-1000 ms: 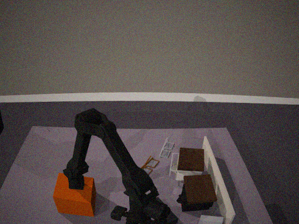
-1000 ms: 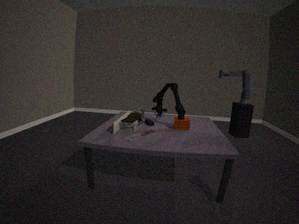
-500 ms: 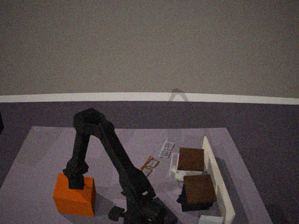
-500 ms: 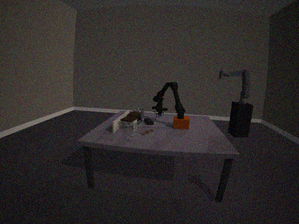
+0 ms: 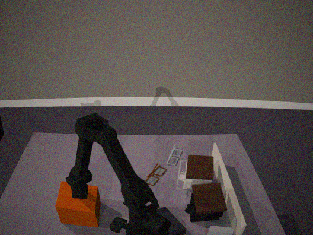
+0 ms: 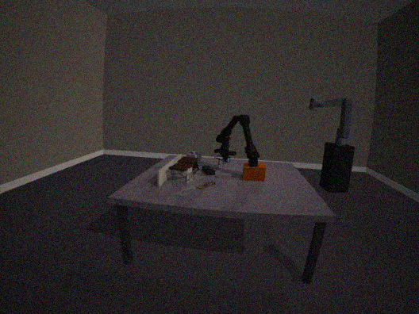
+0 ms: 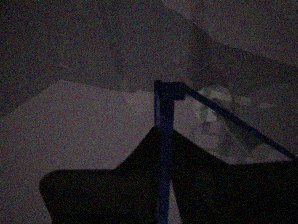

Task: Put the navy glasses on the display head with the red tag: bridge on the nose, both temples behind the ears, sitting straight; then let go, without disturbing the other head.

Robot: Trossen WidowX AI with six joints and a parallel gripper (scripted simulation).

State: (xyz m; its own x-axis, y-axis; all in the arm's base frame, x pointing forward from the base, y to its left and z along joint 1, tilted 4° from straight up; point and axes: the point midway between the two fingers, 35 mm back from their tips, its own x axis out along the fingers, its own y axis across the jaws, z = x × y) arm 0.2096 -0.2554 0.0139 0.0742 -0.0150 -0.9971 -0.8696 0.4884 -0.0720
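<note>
Right now my gripper tip is 14 cm to the right of the dark flat object, 13 cm short of it and 4 cm above it. The rest, counted from my gripper tip: pale upright panel (41 cm ahead, 27 cm to the left, 1 cm below).
</note>
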